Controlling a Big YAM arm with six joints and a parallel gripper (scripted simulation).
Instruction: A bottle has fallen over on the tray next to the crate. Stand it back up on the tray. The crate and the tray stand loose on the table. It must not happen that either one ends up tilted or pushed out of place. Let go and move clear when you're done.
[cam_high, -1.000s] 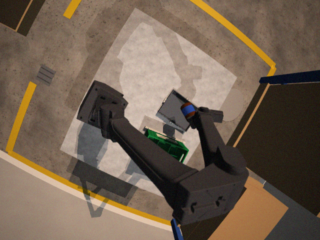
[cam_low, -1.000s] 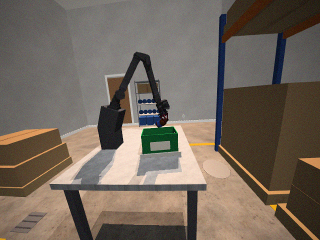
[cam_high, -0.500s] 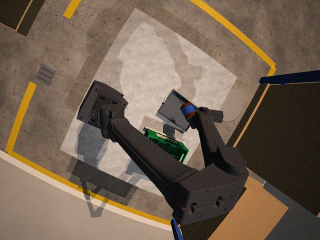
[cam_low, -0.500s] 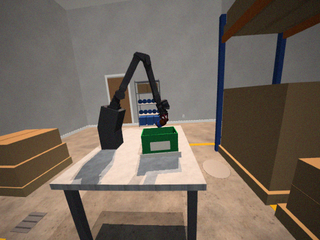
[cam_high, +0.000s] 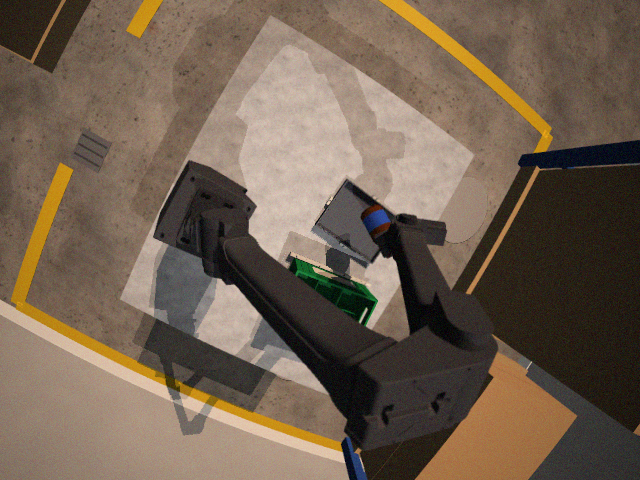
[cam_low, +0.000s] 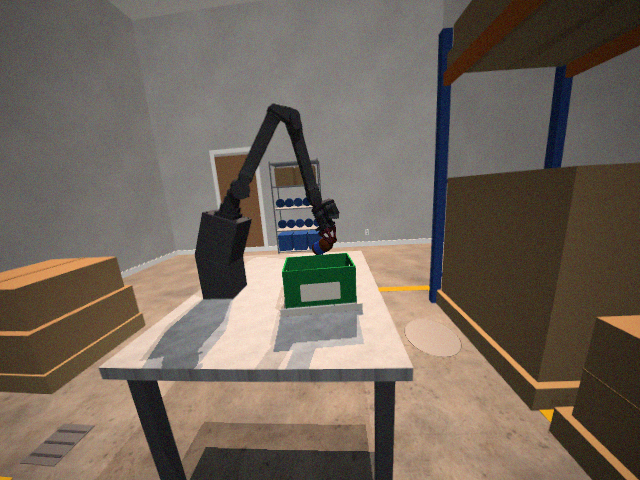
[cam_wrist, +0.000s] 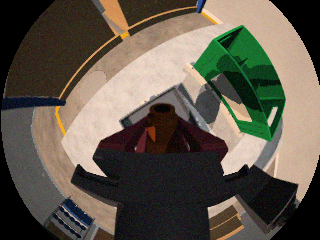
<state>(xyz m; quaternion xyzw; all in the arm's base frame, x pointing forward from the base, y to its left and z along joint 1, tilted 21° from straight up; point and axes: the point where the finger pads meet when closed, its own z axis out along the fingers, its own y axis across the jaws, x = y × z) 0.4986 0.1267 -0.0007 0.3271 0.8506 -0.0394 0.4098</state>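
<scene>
The brown bottle lies 4 cm behind my hand, 3 cm to the left of it and 2 cm below it. Also, from my hand: green crate (7 cm behind, 26 cm to the right, 11 cm below); grey tray (7 cm behind, 3 cm to the left, 18 cm below).
</scene>
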